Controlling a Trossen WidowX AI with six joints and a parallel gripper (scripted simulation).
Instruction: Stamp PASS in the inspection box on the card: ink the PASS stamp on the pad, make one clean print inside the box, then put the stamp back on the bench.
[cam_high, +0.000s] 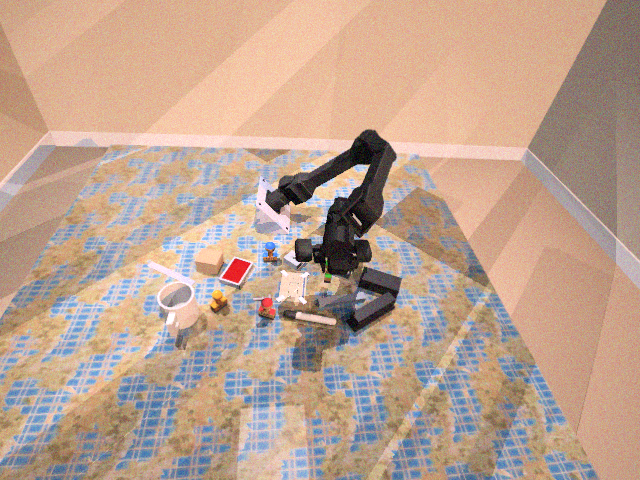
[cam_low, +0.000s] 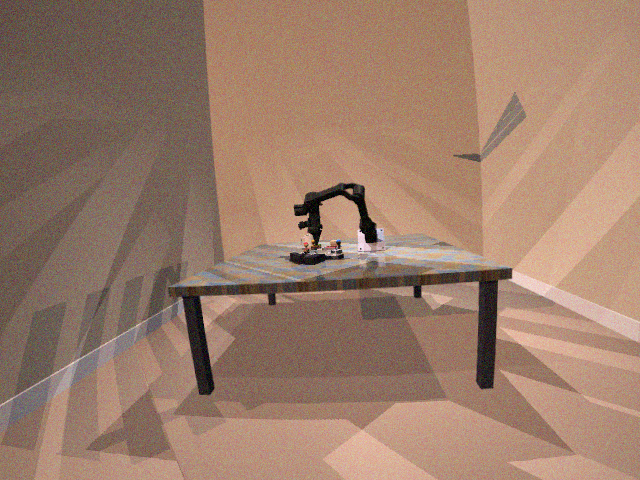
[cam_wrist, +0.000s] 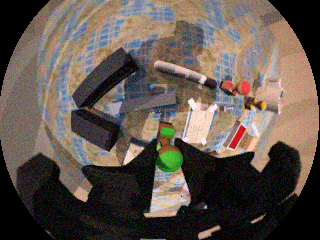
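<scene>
Right now the red ink pad is 4 cm behind my gripper tip, 25 cm to the right of it and 6 cm below it. Also, from my gripper tip: grey bar: 4 cm ahead, 4 cm to the left, 6 cm below; then green-knobbed stamp: right at my gripper tip; then white card: 9 cm to the right, 7 cm below.
</scene>
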